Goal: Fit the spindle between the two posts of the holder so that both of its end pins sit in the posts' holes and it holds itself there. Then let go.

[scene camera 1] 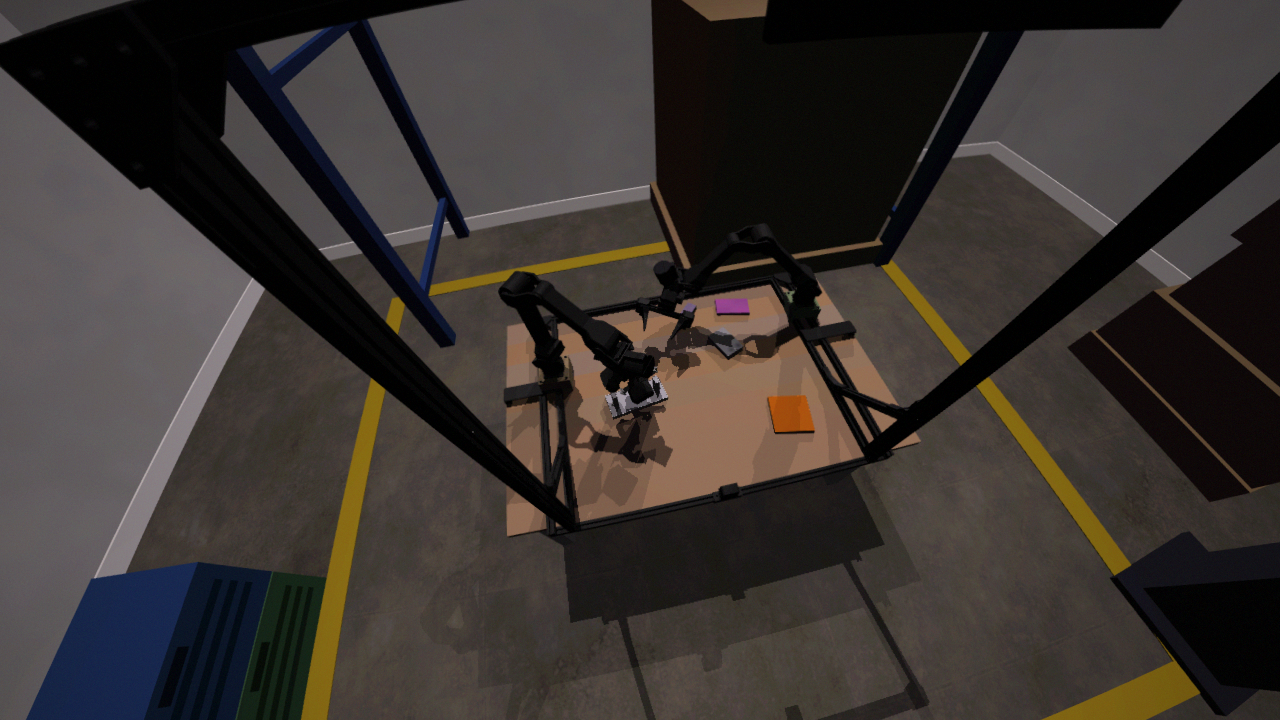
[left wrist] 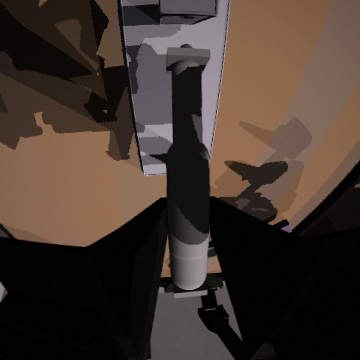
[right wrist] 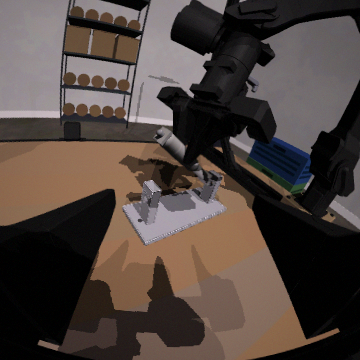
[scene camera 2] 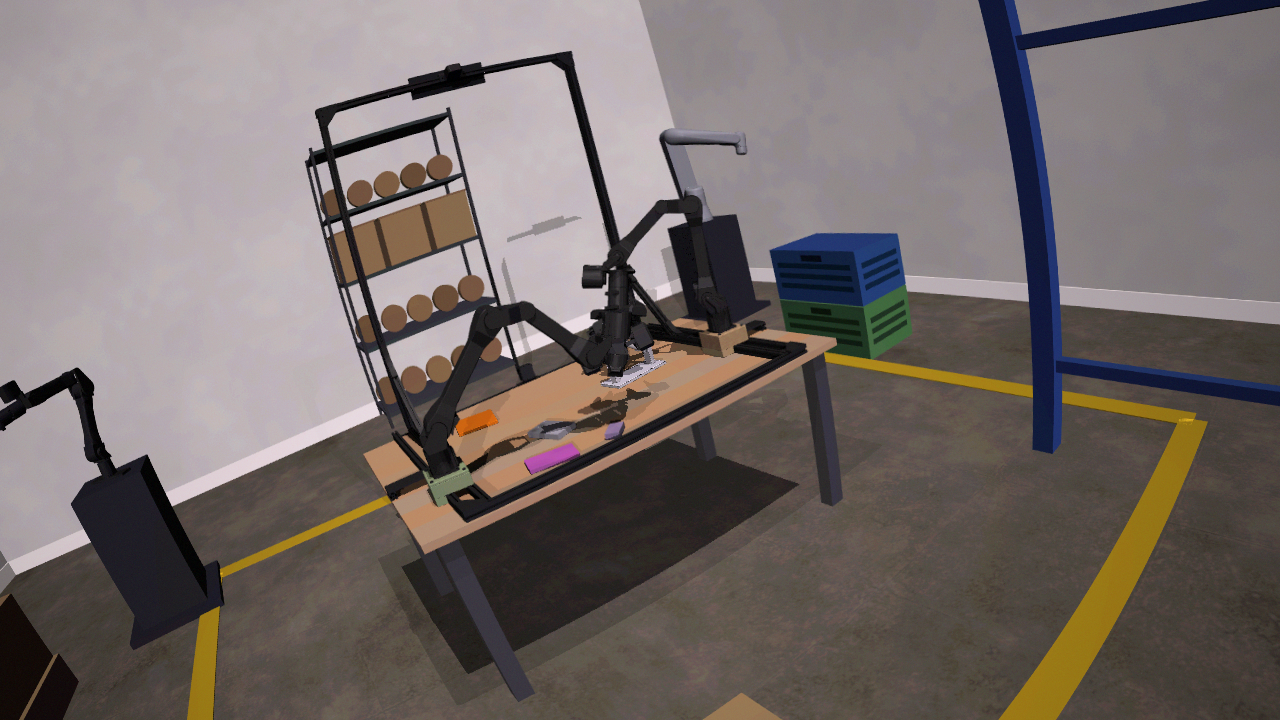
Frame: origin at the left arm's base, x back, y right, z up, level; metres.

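Seen in the pictures: left gripper, fingertip midpoint: (scene camera 1: pixel 643 378) (left wrist: pixel 186 203) (right wrist: pixel 178 160); right gripper, fingertip midpoint: (scene camera 1: pixel 657 334) (right wrist: pixel 186 199); left arm's base, link origin: (scene camera 1: pixel 553 369) (right wrist: pixel 310 206) (scene camera 2: pixel 722 328); right arm's base, link origin: (scene camera 1: pixel 803 300) (scene camera 2: pixel 444 470).
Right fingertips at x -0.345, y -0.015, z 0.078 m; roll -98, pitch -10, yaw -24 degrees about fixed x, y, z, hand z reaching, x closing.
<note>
Offsets run from my right fingertips to a thing's top centre. "spot": to the spot under its first point.
The grey spindle (left wrist: pixel 188 165) (right wrist: pixel 175 145) is held steeply tilted by my left gripper (left wrist: pixel 186 203) (scene camera 1: pixel 639 389), which is shut on its thick middle. In the right wrist view its lower end is close to the right-hand post @(dy +0.144, dx +0.161, dz -0.071 m) (right wrist: pixel 212 187) of the holder @(dy +0.130, dx +0.094, dz -0.133 m) (right wrist: pixel 175 221) (left wrist: pixel 152 105) (scene camera 1: pixel 617 411) (scene camera 2: pixel 611 383); contact is unclear. Its other end is up in the air, well above the left-hand post @(dy +0.115, dx +0.027, dz -0.071 m) (right wrist: pixel 151 202). The holder lies flat on the table, posts up. In the left wrist view one post (left wrist: pixel 187 9) shows beyond the spindle's far end. My right gripper (right wrist: pixel 186 199) (scene camera 1: pixel 664 320) is open and empty, apart from the holder.
An orange square @(spot: dy +0.276, dx -0.364, dz -0.132 m) (scene camera 1: pixel 791 414) (scene camera 2: pixel 477 422), a grey block @(dy -0.027, dx -0.241, dz -0.127 m) (scene camera 1: pixel 726 344) (scene camera 2: pixel 548 430), a magenta block @(dy -0.185, dx -0.311, dz -0.132 m) (scene camera 1: pixel 732 307) (scene camera 2: pixel 552 458) and a small lavender block @(dy -0.194, dx -0.147, dz -0.127 m) (scene camera 2: pixel 614 430) lie on the table. A black frame (scene camera 1: pixel 657 514) borders the table. Both arms reach close together near the holder.
</note>
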